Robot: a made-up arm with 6 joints. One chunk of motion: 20 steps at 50 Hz.
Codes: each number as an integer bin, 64 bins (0 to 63) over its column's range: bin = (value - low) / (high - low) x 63, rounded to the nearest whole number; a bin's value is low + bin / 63 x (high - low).
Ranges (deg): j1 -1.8..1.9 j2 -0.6..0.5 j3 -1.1..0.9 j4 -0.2..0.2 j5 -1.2..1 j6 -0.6..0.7
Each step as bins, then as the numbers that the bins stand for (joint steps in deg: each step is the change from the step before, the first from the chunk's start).
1 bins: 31 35 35 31 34 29
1 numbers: 0.021 0.011 0.011 -0.003 -0.013 -0.002
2 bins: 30 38 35 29 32 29
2 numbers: -0.038 0.063 0.011 -0.016 -0.083 -0.002
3 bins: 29 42 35 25 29 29
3 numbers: -0.097 0.133 0.011 -0.041 -0.187 -0.002
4 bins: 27 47 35 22 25 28
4 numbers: -0.214 0.221 0.011 -0.060 -0.327 -0.022
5 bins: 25 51 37 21 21 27
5 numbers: -0.332 0.290 0.075 -0.067 -0.467 -0.043
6 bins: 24 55 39 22 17 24
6 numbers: -0.390 0.360 0.138 -0.060 -0.606 -0.105
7 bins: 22 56 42 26 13 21
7 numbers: -0.508 0.378 0.233 -0.035 -0.746 -0.167
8 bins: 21 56 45 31 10 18
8 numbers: -0.567 0.378 0.329 -0.003 -0.851 -0.229
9 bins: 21 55 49 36 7 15
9 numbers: -0.567 0.360 0.456 0.029 -0.956 -0.290
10 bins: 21 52 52 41 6 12
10 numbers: -0.567 0.308 0.551 0.060 -0.990 -0.352
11 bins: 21 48 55 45 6 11
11 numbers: -0.567 0.238 0.646 0.086 -0.990 -0.373
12 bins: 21 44 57 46 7 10
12 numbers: -0.567 0.168 0.710 0.092 -0.956 -0.394
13 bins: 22 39 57 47 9 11
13 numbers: -0.508 0.081 0.710 0.098 -0.886 -0.373
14 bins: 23 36 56 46 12 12
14 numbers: -0.449 0.029 0.678 0.092 -0.781 -0.352
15 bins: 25 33 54 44 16 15
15 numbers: -0.332 -0.024 0.614 0.079 -0.641 -0.290
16 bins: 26 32 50 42 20 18
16 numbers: -0.273 -0.041 0.487 0.067 -0.502 -0.229
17 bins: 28 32 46 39 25 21
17 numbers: -0.156 -0.041 0.360 0.048 -0.327 -0.167
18 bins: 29 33 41 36 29 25
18 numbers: -0.097 -0.024 0.202 0.029 -0.187 -0.084
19 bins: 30 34 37 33 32 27
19 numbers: -0.038 -0.006 0.075 0.010 -0.083 -0.043
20 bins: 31 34 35 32 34 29
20 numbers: 0.021 -0.006 0.011 0.003 -0.013 -0.002
